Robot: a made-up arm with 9 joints. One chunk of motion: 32 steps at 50 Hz.
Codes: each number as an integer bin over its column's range. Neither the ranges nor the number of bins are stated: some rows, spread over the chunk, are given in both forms.
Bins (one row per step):
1: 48 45 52 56 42 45
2: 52 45 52 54 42 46
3: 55 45 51 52 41 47
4: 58 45 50 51 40 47
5: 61 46 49 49 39 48
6: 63 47 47 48 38 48
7: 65 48 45 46 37 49
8: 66 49 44 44 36 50
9: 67 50 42 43 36 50
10: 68 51 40 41 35 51
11: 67 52 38 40 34 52
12: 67 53 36 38 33 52
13: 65 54 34 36 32 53
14: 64 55 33 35 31 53
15: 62 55 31 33 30 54
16: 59 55 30 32 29 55
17: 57 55 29 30 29 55
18: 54 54 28 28 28 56
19: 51 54 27 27 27 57
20: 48 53 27 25 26 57
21: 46 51 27 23 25 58
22: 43 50 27 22 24 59
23: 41 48 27 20 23 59
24: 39 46 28 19 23 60
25: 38 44 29 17 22 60
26: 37 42 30 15 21 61
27: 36 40 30 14 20 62
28: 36 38 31 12 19 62
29: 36 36 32 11 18 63
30: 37 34 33 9 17 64
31: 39 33 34 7 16 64
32: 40 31 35 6 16 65
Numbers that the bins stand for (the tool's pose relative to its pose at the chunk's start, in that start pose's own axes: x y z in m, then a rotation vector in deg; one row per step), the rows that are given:
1: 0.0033 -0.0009 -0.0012 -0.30 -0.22 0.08
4: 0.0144 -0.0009 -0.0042 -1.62 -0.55 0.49
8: 0.0233 0.0043 -0.0133 -3.46 -1.19 1.10
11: 0.0244 0.0083 -0.0224 -4.51 -1.52 1.50
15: 0.0189 0.0122 -0.0330 -6.35 -2.17 1.91
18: 0.0100 0.0109 -0.0376 -7.67 -2.49 2.31
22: -0.0022 0.0057 -0.0391 -9.24 -3.14 2.92
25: -0.0078 -0.0022 -0.0361 -10.56 -3.46 3.12
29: -0.0100 -0.0127 -0.0315 -12.14 -4.11 3.73
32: -0.0056 -0.0193 -0.0270 -13.45 -4.44 4.13
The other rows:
2: 0.0078 -0.0009 -0.0012 -0.83 -0.22 0.29
3: 0.0111 -0.0009 -0.0027 -1.35 -0.38 0.49
5: 0.0178 0.0004 -0.0058 -2.14 -0.71 0.69
6: 0.0200 0.0017 -0.0088 -2.40 -0.87 0.69
7: 0.0222 0.0030 -0.0118 -2.93 -1.03 0.89
9: 0.0244 0.0057 -0.0164 -3.72 -1.19 1.10
10: 0.0256 0.0070 -0.0194 -4.25 -1.36 1.30
12: 0.0244 0.0096 -0.0255 -5.03 -1.68 1.50
13: 0.0222 0.0109 -0.0285 -5.56 -1.84 1.70
14: 0.0211 0.0122 -0.0300 -5.82 -2.00 1.70
16: 0.0156 0.0122 -0.0345 -6.61 -2.33 2.11
17: 0.0133 0.0122 -0.0361 -7.14 -2.33 2.11
19: 0.0067 0.0109 -0.0391 -7.93 -2.65 2.51
20: 0.0033 0.0096 -0.0391 -8.45 -2.81 2.51
21: 0.0011 0.0070 -0.0391 -8.98 -2.98 2.71
23: -0.0044 0.0030 -0.0391 -9.77 -3.30 2.92
24: -0.0067 0.0004 -0.0376 -10.03 -3.30 3.12
26: -0.0089 -0.0048 -0.0345 -11.08 -3.63 3.32
27: -0.0100 -0.0075 -0.0345 -11.35 -3.79 3.52
28: -0.0100 -0.0101 -0.0330 -11.87 -3.95 3.52
30: -0.0089 -0.0154 -0.0300 -12.66 -4.27 3.93
31: -0.0067 -0.0167 -0.0285 -13.19 -4.44 3.93

